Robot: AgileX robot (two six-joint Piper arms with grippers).
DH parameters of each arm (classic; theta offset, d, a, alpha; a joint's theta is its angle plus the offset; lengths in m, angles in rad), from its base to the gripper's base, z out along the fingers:
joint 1: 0 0.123 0 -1.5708
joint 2: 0.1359 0 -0.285 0
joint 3: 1.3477 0 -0.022 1.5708
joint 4: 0 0.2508 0 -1.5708
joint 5: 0 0 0.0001 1.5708
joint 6: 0 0.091 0 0
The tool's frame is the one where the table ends.
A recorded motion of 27 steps. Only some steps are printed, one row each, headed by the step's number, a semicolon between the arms.
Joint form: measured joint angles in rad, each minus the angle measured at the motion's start. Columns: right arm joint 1, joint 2, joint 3, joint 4, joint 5, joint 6; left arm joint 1, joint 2, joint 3, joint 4, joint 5, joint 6.
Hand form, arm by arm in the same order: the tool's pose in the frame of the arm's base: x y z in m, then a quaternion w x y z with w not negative. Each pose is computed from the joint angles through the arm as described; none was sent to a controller.
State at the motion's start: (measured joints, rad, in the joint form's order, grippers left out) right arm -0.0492 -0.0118 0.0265 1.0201 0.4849 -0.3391; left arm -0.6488 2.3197 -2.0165 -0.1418 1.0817 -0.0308
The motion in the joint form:
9: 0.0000 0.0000 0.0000 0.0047 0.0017 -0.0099; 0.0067 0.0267 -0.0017 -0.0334 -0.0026 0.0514
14: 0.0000 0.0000 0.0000 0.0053 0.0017 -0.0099; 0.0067 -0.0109 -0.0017 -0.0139 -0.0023 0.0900
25: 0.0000 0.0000 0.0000 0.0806 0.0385 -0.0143; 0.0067 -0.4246 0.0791 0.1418 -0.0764 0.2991
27: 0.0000 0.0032 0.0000 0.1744 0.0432 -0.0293; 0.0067 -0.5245 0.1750 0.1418 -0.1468 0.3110
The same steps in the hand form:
9: 0.0493 0.0341 0.1821 0.55185 0.12591 0.75712 0.32616; 0.3895 -0.3088 0.1721 0.09360 0.29190 0.94478 -0.11585
14: 0.0493 0.0341 0.1821 0.55182 0.12605 0.75702 0.32640; 0.3886 -0.3062 0.1905 0.11602 0.31406 0.93571 -0.11115
25: 0.0477 0.0383 0.1835 0.53596 0.13271 0.75095 0.36222; 0.3449 -0.2579 0.3626 0.33461 0.41336 0.84449 -0.06328
27: 0.0476 0.0404 0.1871 0.52998 0.14807 0.73521 0.39581; 0.3278 -0.2452 0.3794 0.36915 0.41246 0.83009 -0.06754

